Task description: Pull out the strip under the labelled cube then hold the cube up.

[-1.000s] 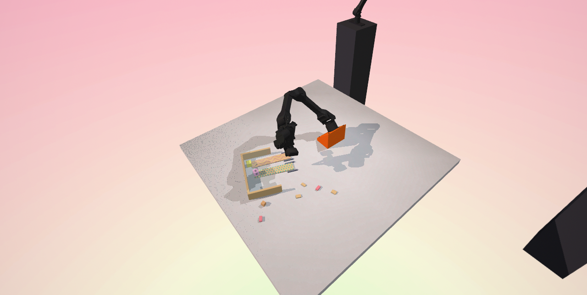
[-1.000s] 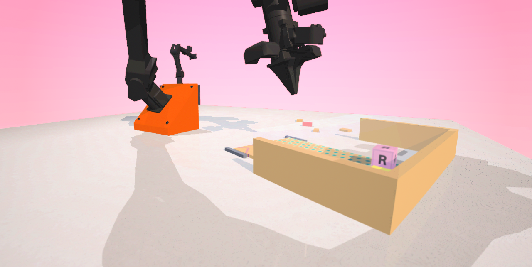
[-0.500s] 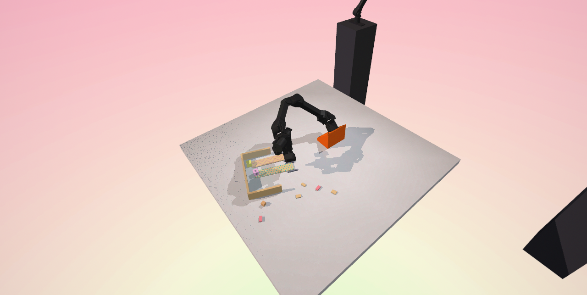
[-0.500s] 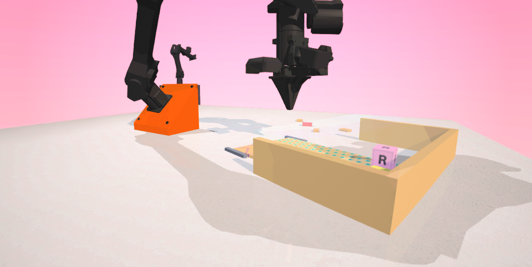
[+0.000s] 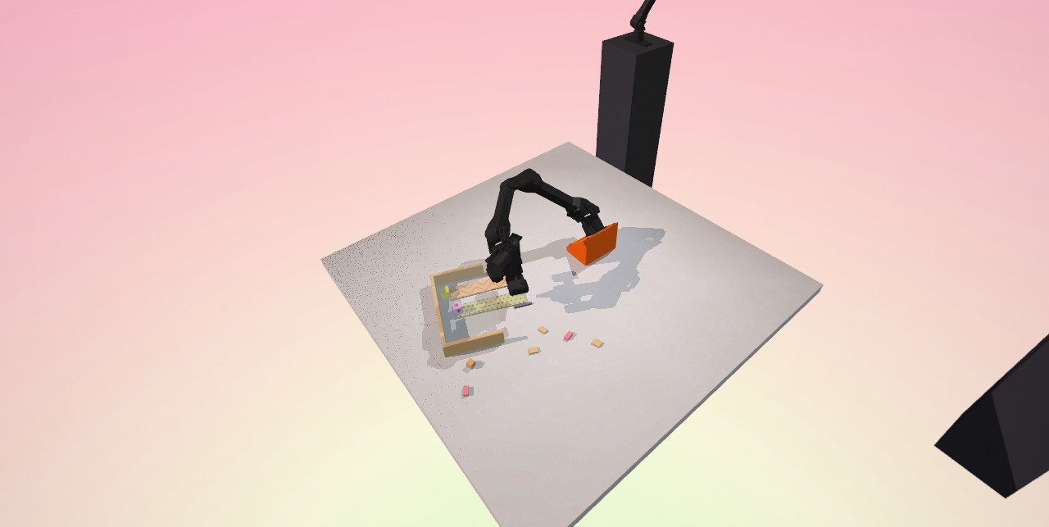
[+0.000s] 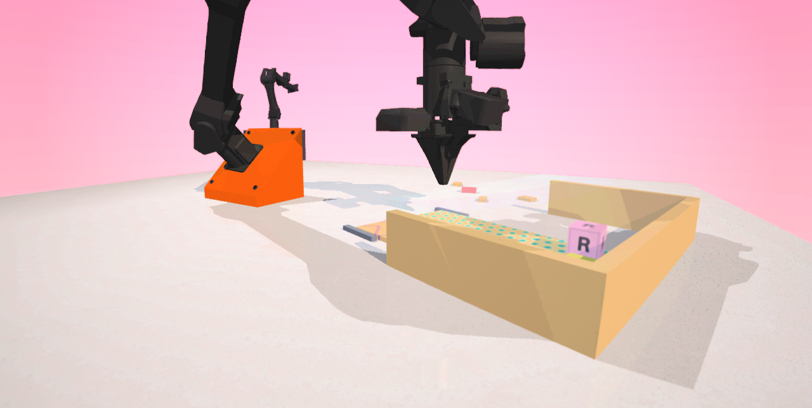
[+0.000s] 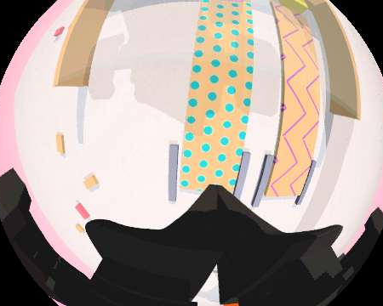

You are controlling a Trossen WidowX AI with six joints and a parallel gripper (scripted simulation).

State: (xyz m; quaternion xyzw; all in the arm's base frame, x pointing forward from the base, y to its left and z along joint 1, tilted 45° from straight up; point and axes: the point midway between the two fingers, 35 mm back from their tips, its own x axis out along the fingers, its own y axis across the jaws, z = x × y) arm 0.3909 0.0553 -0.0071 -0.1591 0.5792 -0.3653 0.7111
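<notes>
The dotted strip is 9 cm ahead of my gripper tip, 5 cm below it and 3 cm to the right of it. From my gripper tip the other things lie so: cube marked r 19 cm ahead, 7 cm to the right, 3 cm below.
</notes>
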